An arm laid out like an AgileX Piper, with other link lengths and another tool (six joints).
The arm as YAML. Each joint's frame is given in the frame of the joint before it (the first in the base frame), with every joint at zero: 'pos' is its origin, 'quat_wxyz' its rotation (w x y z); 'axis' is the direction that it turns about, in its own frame. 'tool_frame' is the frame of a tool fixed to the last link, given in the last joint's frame.
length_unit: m
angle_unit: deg
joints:
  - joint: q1
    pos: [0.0, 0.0, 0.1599]
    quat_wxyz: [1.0, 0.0, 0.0, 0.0]
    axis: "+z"
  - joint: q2
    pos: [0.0, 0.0, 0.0]
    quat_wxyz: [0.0, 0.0, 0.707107, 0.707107]
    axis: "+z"
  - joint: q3
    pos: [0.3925, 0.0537, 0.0]
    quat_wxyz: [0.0, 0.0, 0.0, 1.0]
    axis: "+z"
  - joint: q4
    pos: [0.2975, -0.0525, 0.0]
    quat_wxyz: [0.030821, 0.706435, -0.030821, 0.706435]
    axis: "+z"
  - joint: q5
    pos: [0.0, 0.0, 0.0]
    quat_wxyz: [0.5, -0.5, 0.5, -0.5]
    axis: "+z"
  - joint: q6
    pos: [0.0, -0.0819, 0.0]
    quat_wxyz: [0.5, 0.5, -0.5, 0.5]
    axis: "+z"
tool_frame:
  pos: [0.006, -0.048, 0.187]
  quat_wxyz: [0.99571, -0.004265, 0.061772, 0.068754]
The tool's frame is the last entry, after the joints.
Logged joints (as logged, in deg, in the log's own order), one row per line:
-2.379, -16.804, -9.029, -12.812, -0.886, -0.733
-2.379, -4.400, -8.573, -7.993, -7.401, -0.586
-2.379, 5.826, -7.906, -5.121, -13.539, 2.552
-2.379, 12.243, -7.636, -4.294, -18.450, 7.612
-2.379, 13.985, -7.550, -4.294, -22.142, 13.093
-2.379, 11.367, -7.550, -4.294, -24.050, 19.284
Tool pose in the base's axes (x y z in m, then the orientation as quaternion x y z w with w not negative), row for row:
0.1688, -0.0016, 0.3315, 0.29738, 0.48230, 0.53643, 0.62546
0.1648, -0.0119, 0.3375, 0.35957, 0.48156, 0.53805, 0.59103
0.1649, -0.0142, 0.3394, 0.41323, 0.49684, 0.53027, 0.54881
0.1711, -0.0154, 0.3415, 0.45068, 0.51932, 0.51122, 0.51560
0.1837, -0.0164, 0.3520, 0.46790, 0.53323, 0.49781, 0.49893
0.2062, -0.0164, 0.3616, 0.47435, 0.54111, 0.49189, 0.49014
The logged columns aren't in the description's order. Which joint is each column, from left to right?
Columns, left to right: q1, q5, q6, q4, q3, q2.
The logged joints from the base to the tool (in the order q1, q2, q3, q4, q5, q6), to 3 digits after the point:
-2.379, -0.733, -0.886, -12.812, -16.804, -9.029
-2.379, -0.586, -7.401, -7.993, -4.400, -8.573
-2.379, 2.552, -13.539, -5.121, 5.826, -7.906
-2.379, 7.612, -18.450, -4.294, 12.243, -7.636
-2.379, 13.093, -22.142, -4.294, 13.985, -7.550
-2.379, 19.284, -24.050, -4.294, 11.367, -7.550

